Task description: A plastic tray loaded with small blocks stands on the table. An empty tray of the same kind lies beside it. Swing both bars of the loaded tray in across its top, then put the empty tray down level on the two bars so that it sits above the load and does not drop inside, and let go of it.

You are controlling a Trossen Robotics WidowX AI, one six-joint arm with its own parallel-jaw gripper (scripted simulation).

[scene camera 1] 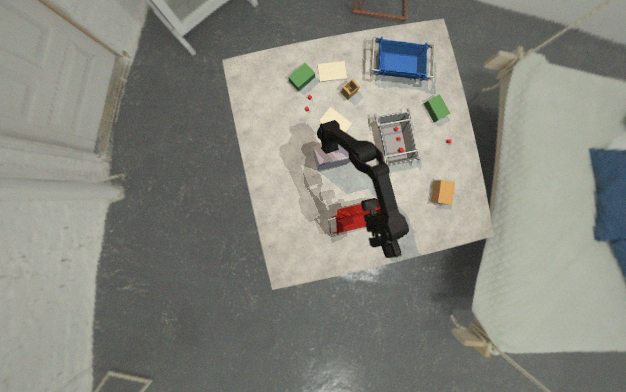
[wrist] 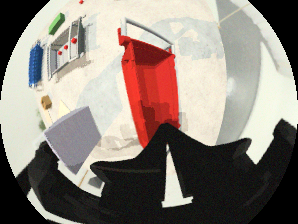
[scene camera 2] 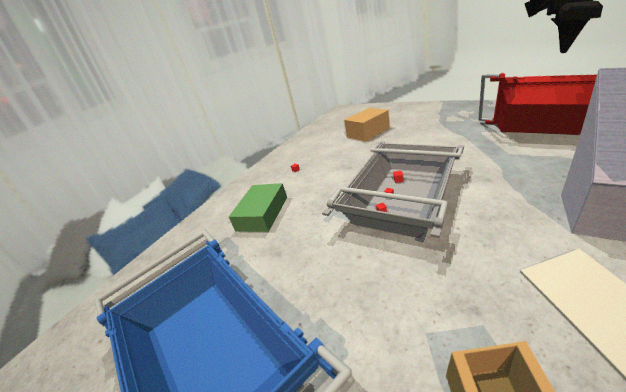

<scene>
red tray: scene camera 1 350, 218; wrist; scene camera 2
same spot on red tray: [wrist: 150, 78] = [scene camera 2: 523, 125]
</scene>
